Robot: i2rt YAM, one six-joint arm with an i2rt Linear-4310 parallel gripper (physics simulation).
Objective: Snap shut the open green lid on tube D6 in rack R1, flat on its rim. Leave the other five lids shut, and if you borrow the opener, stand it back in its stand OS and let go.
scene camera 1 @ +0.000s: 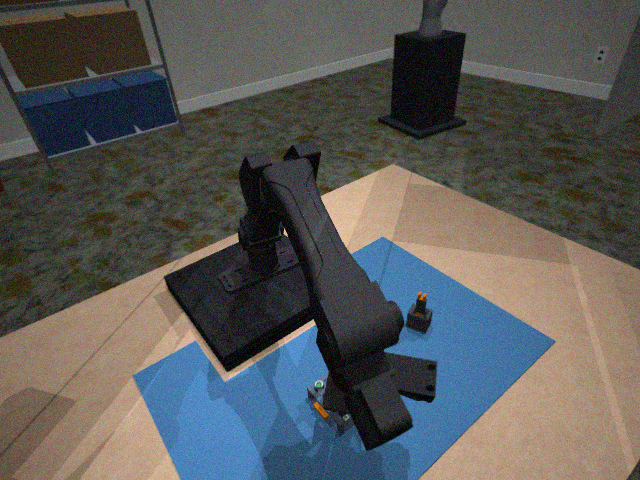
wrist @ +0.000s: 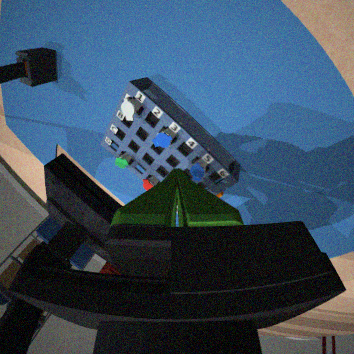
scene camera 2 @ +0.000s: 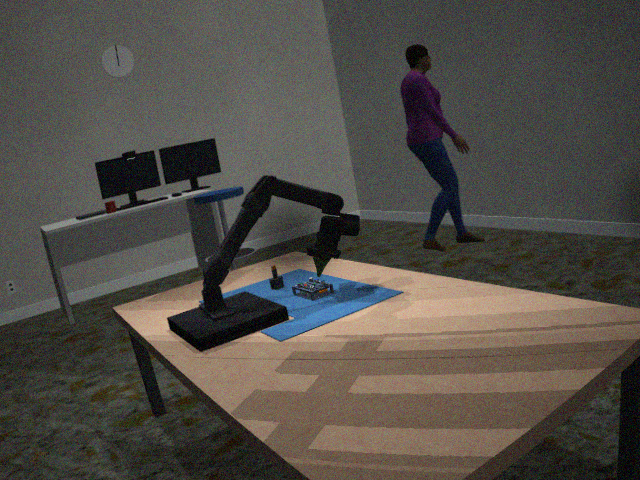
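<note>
Rack R1 is a grey grid block on the mat. In the wrist view a white lid, a blue lid, another blue lid, a green lid at the D1 end and a red lid show. The fingers hide the D6 corner there. In scene camera 1, a pale ring with green inside marks D6; its lid's angle is unclear. My gripper is shut and empty, tips above the rack. The opener stands in stand OS.
The blue mat lies on the wooden table. The arm's black base plate is beside the mat. An orange strip runs along the rack's side. The opener stand is off to one side of the rack.
</note>
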